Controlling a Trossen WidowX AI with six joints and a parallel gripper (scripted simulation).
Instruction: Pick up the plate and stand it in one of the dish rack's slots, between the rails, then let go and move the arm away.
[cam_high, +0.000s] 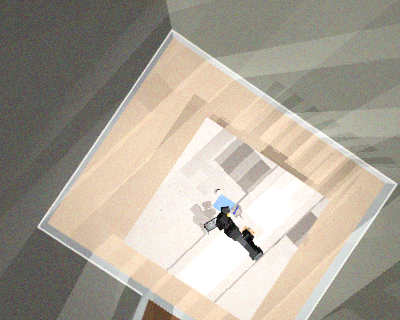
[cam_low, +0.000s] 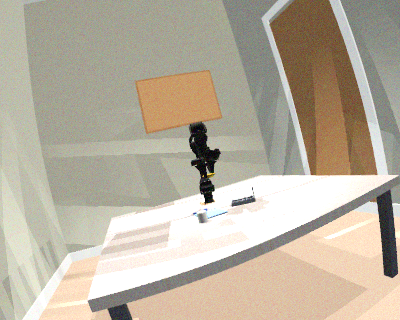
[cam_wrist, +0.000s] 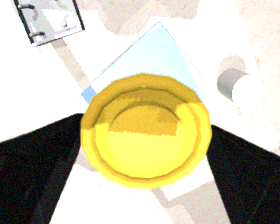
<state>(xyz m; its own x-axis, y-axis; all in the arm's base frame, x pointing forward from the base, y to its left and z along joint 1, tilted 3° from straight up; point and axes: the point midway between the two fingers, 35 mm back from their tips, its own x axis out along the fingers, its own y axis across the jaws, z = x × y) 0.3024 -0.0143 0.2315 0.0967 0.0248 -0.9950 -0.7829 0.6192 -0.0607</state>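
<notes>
Now: the grey dish rack 160 mm below my gripper tip, 150 mm to the left of it and 40 mm behind it. The rest, counted from my gripper tip: cup: 160 mm below, 110 mm ahead, 90 mm to the right; then light blue mat: 180 mm below, 40 mm to the right; then yellow plate: 10 mm above.
</notes>
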